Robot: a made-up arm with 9 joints. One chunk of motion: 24 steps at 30 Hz.
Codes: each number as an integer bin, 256 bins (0 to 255) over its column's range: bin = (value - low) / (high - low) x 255, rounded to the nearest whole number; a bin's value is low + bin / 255 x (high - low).
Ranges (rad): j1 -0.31..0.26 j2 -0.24..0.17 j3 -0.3..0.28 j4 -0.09..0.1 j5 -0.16..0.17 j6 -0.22..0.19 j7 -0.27..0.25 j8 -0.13..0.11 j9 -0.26..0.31
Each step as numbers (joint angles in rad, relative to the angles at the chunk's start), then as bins.
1 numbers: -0.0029 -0.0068 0.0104 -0.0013 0.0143 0.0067 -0.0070 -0.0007 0.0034
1 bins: 137 145 136 119 135 141 129 137 118
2 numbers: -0.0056 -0.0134 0.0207 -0.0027 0.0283 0.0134 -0.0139 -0.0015 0.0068
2 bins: 136 141 141 117 146 145 126 137 119
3 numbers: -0.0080 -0.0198 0.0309 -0.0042 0.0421 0.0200 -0.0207 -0.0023 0.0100
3 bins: 135 137 145 115 156 149 122 136 121
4 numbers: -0.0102 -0.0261 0.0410 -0.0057 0.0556 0.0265 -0.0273 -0.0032 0.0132
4 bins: 134 133 150 113 167 153 119 135 122
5 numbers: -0.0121 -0.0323 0.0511 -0.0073 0.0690 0.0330 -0.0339 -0.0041 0.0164
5 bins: 133 129 154 111 177 157 116 134 124
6 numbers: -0.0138 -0.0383 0.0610 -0.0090 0.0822 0.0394 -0.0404 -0.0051 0.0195
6 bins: 133 125 159 109 187 161 113 133 125
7 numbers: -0.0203 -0.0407 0.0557 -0.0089 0.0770 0.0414 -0.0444 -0.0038 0.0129
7 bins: 130 124 156 109 183 163 111 134 122
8 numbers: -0.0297 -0.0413 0.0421 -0.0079 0.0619 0.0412 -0.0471 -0.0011 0.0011
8 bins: 125 124 150 110 171 162 109 137 117
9 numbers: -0.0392 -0.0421 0.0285 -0.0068 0.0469 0.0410 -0.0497 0.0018 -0.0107
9 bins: 121 123 144 112 160 162 108 140 112
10 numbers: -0.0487 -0.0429 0.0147 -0.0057 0.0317 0.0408 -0.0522 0.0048 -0.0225
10 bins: 117 123 138 113 148 162 107 143 106
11 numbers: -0.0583 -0.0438 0.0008 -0.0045 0.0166 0.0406 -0.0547 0.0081 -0.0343
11 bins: 113 122 132 115 136 162 106 147 101
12 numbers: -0.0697 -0.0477 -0.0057 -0.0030 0.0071 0.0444 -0.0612 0.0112 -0.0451
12 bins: 108 120 129 117 129 164 102 150 96
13 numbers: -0.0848 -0.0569 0.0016 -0.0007 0.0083 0.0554 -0.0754 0.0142 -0.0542
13 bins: 101 114 133 120 130 171 95 153 92
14 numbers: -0.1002 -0.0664 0.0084 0.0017 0.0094 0.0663 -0.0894 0.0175 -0.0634
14 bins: 94 108 136 123 131 178 89 157 88
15 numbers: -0.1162 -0.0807 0.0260 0.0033 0.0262 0.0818 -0.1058 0.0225 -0.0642
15 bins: 87 99 143 125 144 188 81 162 88
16 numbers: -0.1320 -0.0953 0.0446 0.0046 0.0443 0.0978 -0.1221 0.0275 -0.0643
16 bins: 80 90 152 127 158 198 73 167 88
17 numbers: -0.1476 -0.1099 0.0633 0.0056 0.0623 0.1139 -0.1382 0.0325 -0.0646
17 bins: 73 81 160 128 172 208 65 173 87
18 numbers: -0.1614 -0.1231 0.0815 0.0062 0.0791 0.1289 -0.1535 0.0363 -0.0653
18 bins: 66 73 168 129 185 217 57 177 87
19 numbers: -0.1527 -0.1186 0.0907 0.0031 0.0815 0.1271 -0.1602 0.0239 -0.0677
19 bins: 70 76 172 125 187 216 54 164 86
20 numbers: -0.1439 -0.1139 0.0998 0.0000 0.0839 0.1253 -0.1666 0.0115 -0.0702
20 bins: 74 78 176 121 188 215 51 150 85
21 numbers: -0.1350 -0.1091 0.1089 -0.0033 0.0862 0.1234 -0.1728 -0.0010 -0.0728
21 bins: 78 81 180 116 190 214 48 137 84
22 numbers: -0.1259 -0.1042 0.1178 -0.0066 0.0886 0.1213 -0.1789 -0.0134 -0.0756
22 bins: 82 84 184 112 192 212 45 124 82
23 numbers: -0.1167 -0.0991 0.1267 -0.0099 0.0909 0.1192 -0.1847 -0.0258 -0.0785
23 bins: 86 88 188 108 194 211 42 111 81
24 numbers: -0.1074 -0.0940 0.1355 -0.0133 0.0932 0.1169 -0.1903 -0.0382 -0.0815
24 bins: 91 91 191 103 196 210 39 98 80
